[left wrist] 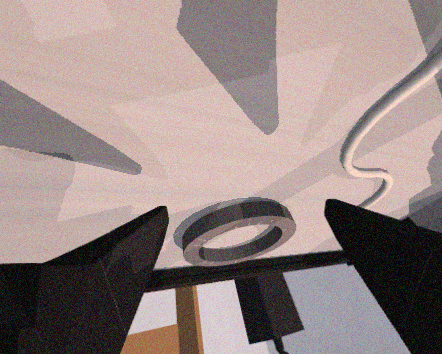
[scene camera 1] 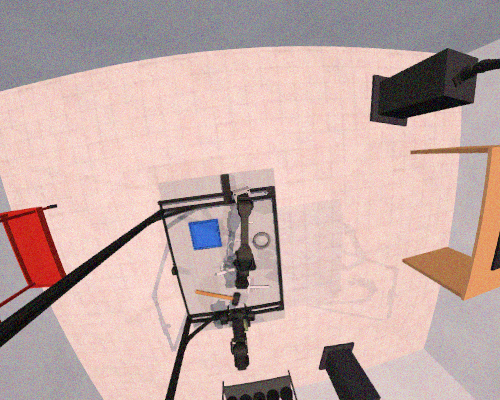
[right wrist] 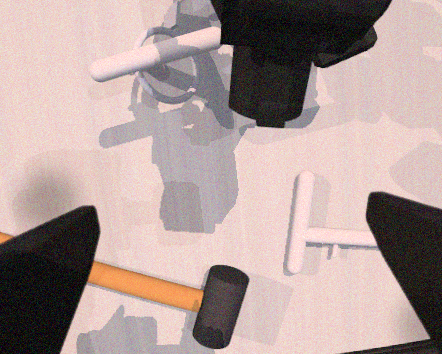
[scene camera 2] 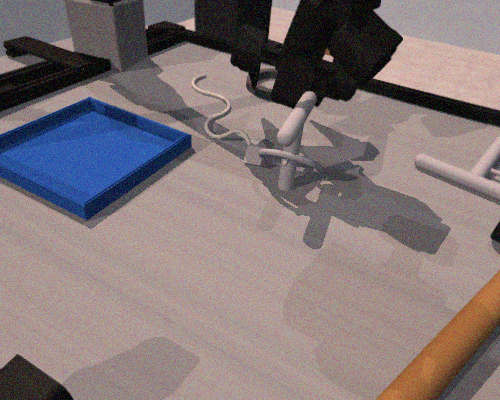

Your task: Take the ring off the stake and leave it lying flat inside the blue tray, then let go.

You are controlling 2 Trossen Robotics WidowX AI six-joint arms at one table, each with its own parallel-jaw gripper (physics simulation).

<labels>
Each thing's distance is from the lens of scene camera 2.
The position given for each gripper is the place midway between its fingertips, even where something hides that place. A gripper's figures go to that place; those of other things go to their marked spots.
left gripper (scene camera 2: 280, 95): 0.69 m
hammer with orange handle (scene camera 2: 443, 358): 0.37 m
</labels>
